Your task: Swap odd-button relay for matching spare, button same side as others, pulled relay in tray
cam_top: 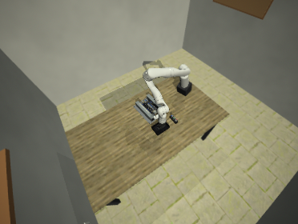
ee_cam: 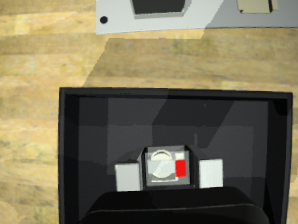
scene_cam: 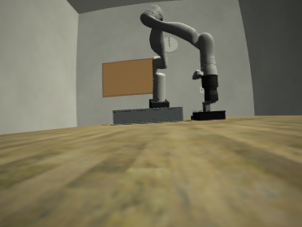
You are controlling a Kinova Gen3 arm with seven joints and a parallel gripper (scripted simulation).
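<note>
The black tray lies 20 mm below my hand and 10 mm behind it. From my hand the other things lie so: spare relay 190 mm behind, 10 mm to the left, 10 mm below.
</note>
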